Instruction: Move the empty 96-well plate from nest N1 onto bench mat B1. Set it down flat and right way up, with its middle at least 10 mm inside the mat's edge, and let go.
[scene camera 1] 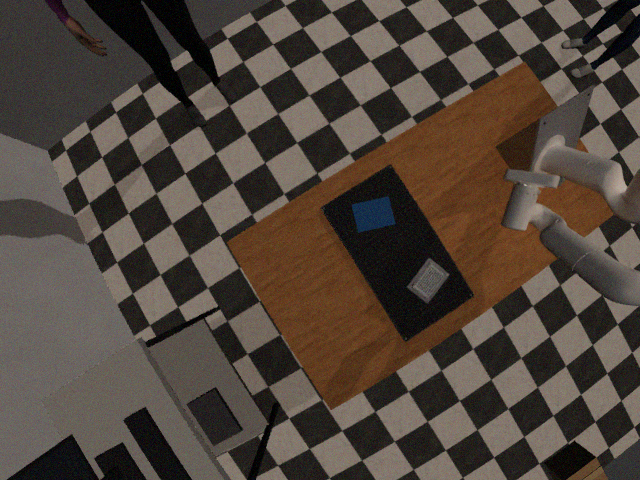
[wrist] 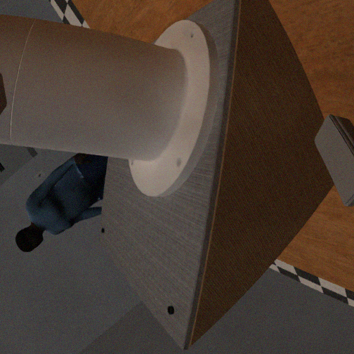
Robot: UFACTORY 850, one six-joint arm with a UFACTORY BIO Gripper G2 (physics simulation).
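The pale grey 96-well plate (scene camera 1: pixel 429 280) sits flat in nest N1, near the lower right end of a black board in scene camera 1. The nest shows as a thin light border around it, hard to tell apart from the plate. The blue bench mat B1 (scene camera 1: pixel 373 214) lies near the board's upper left end, with nothing on it. My gripper (scene camera 1: pixel 532 178) is open and empty, high up near the robot's base, well to the right of plate and mat. One grey finger (wrist: pixel 339 160) shows at the right edge of the wrist view. Plate and mat do not show in the wrist view.
The black board (scene camera 1: pixel 385 253) lies on a wooden table (scene camera 1: pixel 289 279). The robot's grey mounting block (scene camera 1: pixel 571 116) (wrist: pixel 160 240) stands at the table's right end, beside the gripper. A grey bench (scene camera 1: pixel 199 356) stands at lower left. People stand beyond the table.
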